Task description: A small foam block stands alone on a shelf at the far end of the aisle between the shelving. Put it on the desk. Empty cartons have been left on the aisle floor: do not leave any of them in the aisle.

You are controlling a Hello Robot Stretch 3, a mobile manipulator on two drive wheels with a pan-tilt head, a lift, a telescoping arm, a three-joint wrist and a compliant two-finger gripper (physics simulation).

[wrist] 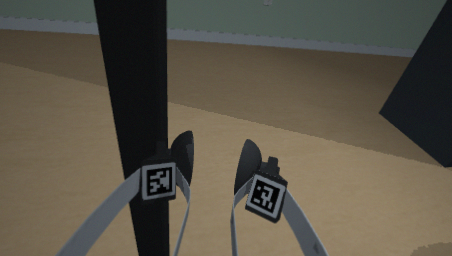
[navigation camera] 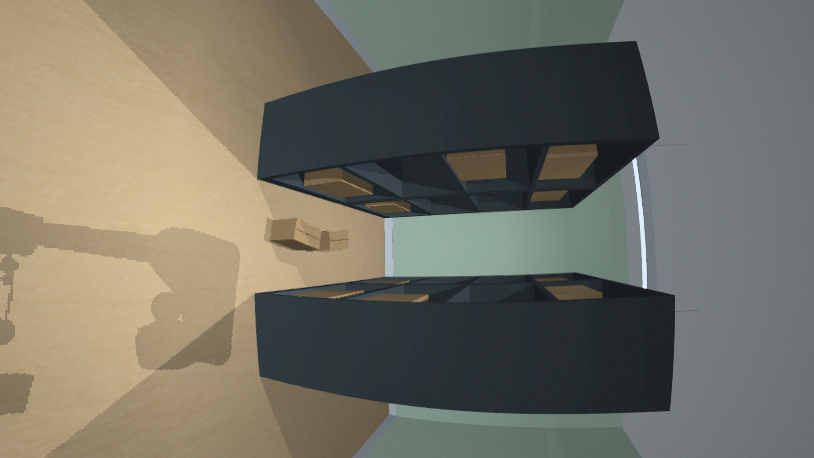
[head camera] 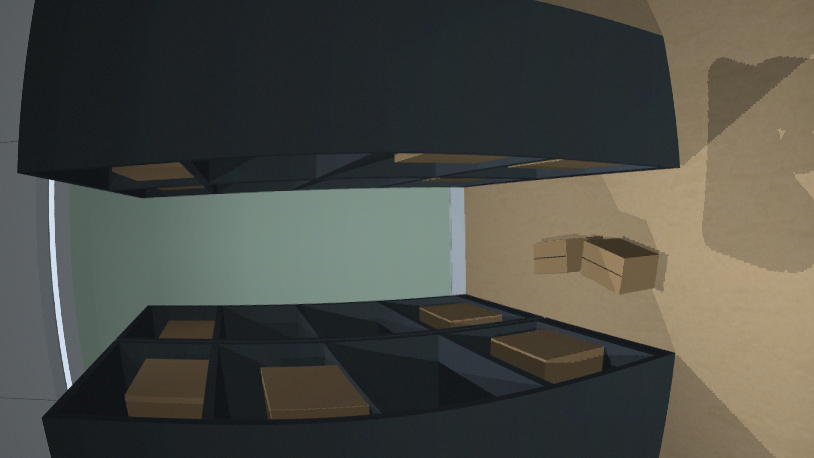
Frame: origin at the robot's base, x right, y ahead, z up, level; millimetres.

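Seen in the pictures: gripper, fingertip midpoint: (wrist: 216,154).
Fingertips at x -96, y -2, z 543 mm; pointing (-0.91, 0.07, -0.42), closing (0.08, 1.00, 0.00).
Note:
A point is followed by its place in that frame.
Both the head and navigation pictures are turned on their sides. Two brown cartons lie on the floor in line with the aisle: a nearer, larger-looking carton (head camera: 638,273) {x -468, y 1320, z 99 mm} (navigation camera: 283,232) {x -453, y 1320, z 97 mm} near the aisle mouth, and a farther carton (head camera: 549,258) {x -529, y 1794, z 180 mm} (navigation camera: 339,239) {x -527, y 1792, z 180 mm} just behind it. Whether they touch cannot be told. The small foam block and the desk do not show in these views. My gripper (wrist: 216,154) {x -96, y -2, z 543 mm} is open, with no object between its fingertips, above the wooden floor and away from the cartons.
Dark shelving on the left (head camera: 512,424) {x -789, y 1122, z 649 mm} (navigation camera: 455,105) {x -907, y 1099, z 1074 mm} and right (head camera: 341,74) {x 69, y 1282, z 1070 mm} (navigation camera: 455,353) {x 92, y 1286, z 1041 mm} flanks the aisle; brown boxes (head camera: 313,390) {x -787, y 1457, z 1117 mm} (navigation camera: 478,165) {x -785, y 1443, z 1125 mm} sit in several compartments. A green wall (head camera: 341,244) {x -741, y 3030, z 708 mm} (navigation camera: 483,244) {x -747, y 3028, z 1012 mm} closes the far end. A black post (wrist: 140,75) stands beside my gripper.

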